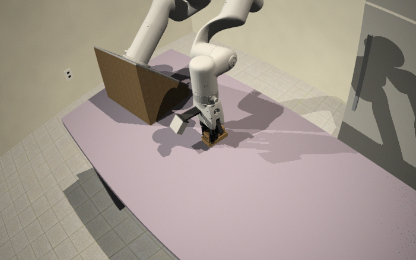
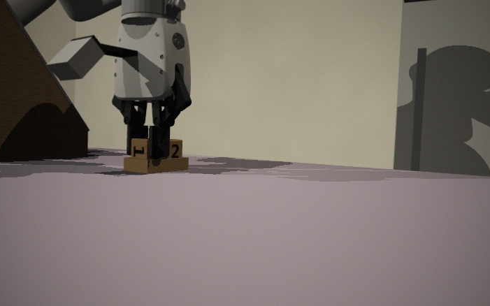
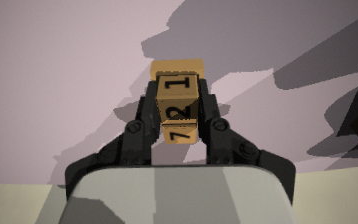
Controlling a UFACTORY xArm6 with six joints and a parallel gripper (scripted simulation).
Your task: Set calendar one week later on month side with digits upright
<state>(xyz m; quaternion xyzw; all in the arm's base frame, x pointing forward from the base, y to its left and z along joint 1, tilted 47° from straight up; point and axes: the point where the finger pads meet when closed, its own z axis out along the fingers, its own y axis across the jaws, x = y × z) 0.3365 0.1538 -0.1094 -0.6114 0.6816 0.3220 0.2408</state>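
My gripper is now 1 cm above the cube. From my hand the other things lie so: wooden calendar tray (3 cm below, 2 cm to the left).
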